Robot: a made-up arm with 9 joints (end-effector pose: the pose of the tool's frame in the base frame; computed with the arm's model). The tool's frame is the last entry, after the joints. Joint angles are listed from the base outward.
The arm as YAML. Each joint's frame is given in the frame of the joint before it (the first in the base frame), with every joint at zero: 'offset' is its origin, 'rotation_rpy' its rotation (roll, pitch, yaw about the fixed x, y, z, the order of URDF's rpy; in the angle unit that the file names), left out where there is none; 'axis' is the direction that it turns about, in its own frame. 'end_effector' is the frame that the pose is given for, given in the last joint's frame.
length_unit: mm
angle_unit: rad
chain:
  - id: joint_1
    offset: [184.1, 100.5, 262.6]
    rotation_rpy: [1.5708, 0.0, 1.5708]
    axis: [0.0, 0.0, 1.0]
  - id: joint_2
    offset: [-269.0, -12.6, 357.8]
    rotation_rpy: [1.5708, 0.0, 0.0]
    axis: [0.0, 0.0, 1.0]
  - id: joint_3
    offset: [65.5, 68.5, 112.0]
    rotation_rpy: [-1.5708, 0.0, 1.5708]
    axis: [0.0, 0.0, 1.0]
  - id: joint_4
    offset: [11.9, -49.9, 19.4]
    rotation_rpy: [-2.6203, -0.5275, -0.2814]
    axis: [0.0, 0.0, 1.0]
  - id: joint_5
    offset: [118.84, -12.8, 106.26]
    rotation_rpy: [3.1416, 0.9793, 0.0]
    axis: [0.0, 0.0, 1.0]
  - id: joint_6
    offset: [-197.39, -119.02, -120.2]
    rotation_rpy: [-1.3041, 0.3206, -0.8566]
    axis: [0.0, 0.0, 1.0]
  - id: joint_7
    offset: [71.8, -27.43, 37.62]
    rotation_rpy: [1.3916, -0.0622, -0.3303]
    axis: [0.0, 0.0, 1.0]
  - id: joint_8
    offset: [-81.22, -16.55, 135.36]
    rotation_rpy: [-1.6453, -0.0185, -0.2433]
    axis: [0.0, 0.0, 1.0]
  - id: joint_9
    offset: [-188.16, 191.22, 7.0]
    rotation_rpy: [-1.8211, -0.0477, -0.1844]
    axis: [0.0, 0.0, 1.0]
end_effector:
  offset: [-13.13, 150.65, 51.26]
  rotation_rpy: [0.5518, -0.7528, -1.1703]
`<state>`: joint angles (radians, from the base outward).
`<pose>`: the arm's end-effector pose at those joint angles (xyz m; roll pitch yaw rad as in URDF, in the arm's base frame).
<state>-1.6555 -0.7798 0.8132 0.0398 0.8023 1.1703 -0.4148 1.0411 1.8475</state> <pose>0.5246 -0.1312 0.5597 0.7586 0.9140 -2.9953</pose>
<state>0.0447 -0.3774 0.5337 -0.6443 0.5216 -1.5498 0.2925 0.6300 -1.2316</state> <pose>0.9572 0.1830 0.3886 -1.8749 -0.6658 -0.7442</pose>
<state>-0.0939 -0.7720 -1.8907 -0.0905 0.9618 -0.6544 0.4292 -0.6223 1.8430</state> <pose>0.2557 -0.4228 -0.2771 -2.0611 -0.9655 -1.7609</pose>
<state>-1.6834 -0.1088 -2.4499 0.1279 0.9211 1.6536 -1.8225 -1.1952 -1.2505</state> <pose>0.2554 0.0626 0.3931 1.6994 1.1261 2.5878</pose>
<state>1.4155 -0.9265 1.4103 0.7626 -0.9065 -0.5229 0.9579 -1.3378 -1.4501</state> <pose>0.3351 0.1139 0.1901 -2.2677 -0.9603 1.4715</pose>
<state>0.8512 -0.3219 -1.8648 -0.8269 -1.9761 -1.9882 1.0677 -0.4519 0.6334</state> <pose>1.0002 0.3355 0.2630 0.5589 -0.1327 -2.6343</pose>
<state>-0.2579 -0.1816 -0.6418 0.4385 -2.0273 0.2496 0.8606 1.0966 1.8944</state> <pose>0.9700 -0.4690 0.4208 1.9680 0.4548 0.2005</pose>
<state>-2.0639 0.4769 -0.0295 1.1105 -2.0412 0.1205 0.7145 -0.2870 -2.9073</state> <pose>1.0187 -0.0995 0.7983 2.9271 -0.2753 0.1703</pose>
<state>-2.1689 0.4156 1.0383 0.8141 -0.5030 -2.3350 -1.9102 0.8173 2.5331</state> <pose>0.5192 0.4393 0.6420 1.8341 -0.5427 -1.0253</pose>
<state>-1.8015 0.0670 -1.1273 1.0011 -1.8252 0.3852 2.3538 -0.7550 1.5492</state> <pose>0.7137 -0.6334 0.3960 -1.0482 0.2640 2.4425</pose>
